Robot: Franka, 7 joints.
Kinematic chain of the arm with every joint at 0, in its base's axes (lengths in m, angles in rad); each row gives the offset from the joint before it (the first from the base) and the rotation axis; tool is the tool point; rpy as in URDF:
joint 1: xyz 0 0 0.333 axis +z
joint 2: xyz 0 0 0 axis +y
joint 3: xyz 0 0 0.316 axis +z
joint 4: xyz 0.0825 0 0 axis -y
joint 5: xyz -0.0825 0 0.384 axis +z
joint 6: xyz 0 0 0 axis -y
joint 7: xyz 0.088 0 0 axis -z
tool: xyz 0 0 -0.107 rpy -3.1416 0 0
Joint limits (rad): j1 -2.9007..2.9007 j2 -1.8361..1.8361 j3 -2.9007..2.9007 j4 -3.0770..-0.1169 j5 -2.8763..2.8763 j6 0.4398..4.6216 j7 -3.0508..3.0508
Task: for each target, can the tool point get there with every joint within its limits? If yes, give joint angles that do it. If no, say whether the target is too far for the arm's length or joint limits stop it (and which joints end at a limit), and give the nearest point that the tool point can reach.
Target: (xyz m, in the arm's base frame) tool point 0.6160 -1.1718 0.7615
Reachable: no: too far | nearest point 0.3798 -0.7225 0.5972 | short by 0.534 m
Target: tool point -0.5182 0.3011 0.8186
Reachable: yes | joints 0.3119 -1.0825 1.0150 -1.0345 0.4106 1.8677 -2.4647
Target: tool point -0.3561 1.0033 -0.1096
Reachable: no: too far | nearest point -0.2650 0.7465 0.0037 | short by 0.295 m
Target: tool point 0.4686 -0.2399 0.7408
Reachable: yes | joints -2.3276 -0.3602 1.2920 -1.4421 1.4376 1.1211 2.0877
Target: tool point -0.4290 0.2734 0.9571
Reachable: yes | joints 2.4499 0.3769 0.7277 -0.5609 -1.9110 1.4182 0.1281
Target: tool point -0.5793 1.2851 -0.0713
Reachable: no: too far | nearest point -0.3389 0.7518 0.0965 | short by 0.609 m
